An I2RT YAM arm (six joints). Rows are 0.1 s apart.
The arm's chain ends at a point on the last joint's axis. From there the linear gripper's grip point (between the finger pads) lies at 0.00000 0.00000 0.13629 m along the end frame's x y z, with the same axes.
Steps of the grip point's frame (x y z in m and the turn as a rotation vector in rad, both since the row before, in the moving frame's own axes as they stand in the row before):
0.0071, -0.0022, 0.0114, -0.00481, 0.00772, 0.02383
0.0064, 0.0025, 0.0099, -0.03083, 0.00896, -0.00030
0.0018, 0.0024, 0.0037, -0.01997, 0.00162, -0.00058
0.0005, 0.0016, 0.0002, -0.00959, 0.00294, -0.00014
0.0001, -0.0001, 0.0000, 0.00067, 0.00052, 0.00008
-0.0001, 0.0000, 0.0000, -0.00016, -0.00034, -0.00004
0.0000, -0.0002, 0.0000, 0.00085, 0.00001, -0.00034
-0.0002, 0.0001, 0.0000, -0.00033, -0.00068, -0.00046
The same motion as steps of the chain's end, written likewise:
0.0061, -0.0029, 0.0114, -0.00481, 0.00772, 0.02383
0.0052, -0.0017, 0.0100, -0.03083, 0.00896, -0.00030
0.0016, -0.0003, 0.0037, -0.01997, 0.00162, -0.00058
0.0001, 0.0003, 0.0002, -0.00959, 0.00294, -0.00014
0.0000, 0.0000, 0.0000, 0.00067, 0.00052, 0.00008
-0.0001, 0.0000, 0.0000, -0.00016, -0.00034, -0.00004
0.0000, -0.0001, 0.0000, 0.00085, 0.00001, -0.00034
-0.0001, 0.0001, 0.0000, -0.00033, -0.00068, -0.00046

